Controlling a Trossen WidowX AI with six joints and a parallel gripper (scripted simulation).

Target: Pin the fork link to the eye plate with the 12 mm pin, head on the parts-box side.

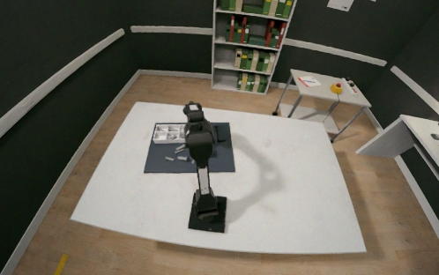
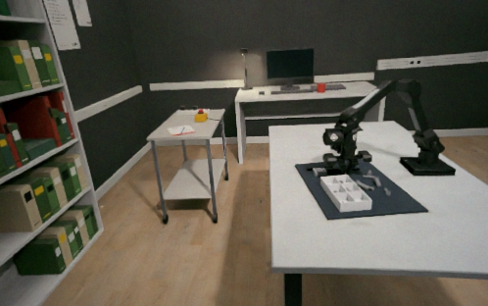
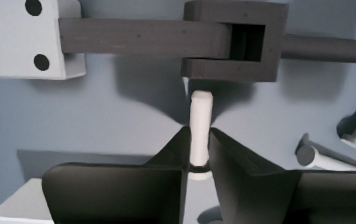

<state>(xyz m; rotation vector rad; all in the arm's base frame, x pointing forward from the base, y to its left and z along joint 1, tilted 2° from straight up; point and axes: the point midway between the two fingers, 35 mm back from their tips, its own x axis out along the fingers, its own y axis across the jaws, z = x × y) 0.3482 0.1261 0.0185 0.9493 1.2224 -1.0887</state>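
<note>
The eye plate is 50 mm to the right of my hand, 30 mm below it and 30 mm ahead of it. The rest, counted from my hand: dark blue mat (50 mm below, 40 mm to the left, 10 mm behind); grey block (100 mm ahead, 30 mm to the right, 30 mm below); pin (100 mm behind, 40 mm to the right, 40 mm below).
</note>
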